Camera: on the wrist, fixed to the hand. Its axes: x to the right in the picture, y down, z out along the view.
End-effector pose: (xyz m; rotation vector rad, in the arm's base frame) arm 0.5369 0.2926 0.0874 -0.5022 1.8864 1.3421
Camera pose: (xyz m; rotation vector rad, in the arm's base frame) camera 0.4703 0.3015 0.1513 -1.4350 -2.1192 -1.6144
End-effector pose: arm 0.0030 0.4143 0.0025 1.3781 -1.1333 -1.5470
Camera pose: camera 0.0275 0.3877 0.0879 0.1718 -1.8403 -0.2373
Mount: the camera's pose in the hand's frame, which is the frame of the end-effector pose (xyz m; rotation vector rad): -0.0052 0.0890 -0.0257 0.3167 -0.1055 1.6105
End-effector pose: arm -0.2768 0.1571 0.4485 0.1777 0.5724 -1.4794
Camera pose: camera -0.1971 0.1828 0.4085 0.6215 -0.0181 0.0189
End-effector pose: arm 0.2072 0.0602 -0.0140 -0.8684 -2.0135 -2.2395
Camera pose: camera 0.2337 0.0192 0.0649 -1.6336 -0.8122 -0.9093
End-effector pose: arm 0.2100 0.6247 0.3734 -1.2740 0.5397 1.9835
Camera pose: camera 0.1604 0.5468 0.3646 0.2739 -1.6152 -2.1168
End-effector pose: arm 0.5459 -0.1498 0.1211 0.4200 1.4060 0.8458
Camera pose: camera 0.4979 -0.1013 0.1839 1.9264 0.8779 1.7845
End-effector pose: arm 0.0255 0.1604 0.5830 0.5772 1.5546 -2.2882
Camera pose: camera 0.0758 0.1525 0.5054 1.1497 0.2354 -1.1628
